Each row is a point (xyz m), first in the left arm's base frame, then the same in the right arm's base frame.
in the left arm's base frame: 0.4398 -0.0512 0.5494
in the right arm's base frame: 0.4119 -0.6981 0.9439
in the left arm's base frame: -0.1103 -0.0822 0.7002
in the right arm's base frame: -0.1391 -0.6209 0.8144
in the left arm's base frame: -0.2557 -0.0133 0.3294
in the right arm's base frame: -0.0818 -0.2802 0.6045
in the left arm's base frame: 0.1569 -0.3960 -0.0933
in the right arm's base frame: 0.4963 -0.4057 0.2232
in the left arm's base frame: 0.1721 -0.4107 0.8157
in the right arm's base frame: 0.0564 -1.0162 0.7336
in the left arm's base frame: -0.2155 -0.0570 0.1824
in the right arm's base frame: 0.0275 -0.2275 0.5025
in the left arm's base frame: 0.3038 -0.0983 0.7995
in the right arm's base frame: 0.1705 -0.8447 1.0033
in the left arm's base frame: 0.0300 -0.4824 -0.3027
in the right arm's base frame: 0.4931 -0.2808 -0.0044
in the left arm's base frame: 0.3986 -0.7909 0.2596
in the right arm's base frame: 0.5398 -0.9862 0.2135
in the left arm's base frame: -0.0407 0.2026 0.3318
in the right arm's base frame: 0.0977 -0.2149 0.8419
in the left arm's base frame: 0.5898 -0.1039 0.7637
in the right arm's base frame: 0.4363 -0.9272 1.0786
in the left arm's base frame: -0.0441 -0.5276 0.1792
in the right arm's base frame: 0.1897 -0.6000 0.2096
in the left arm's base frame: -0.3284 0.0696 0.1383
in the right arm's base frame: -0.0516 -0.0739 0.5325
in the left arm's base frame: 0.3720 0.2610 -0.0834
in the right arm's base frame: 0.6609 -0.0516 0.7938
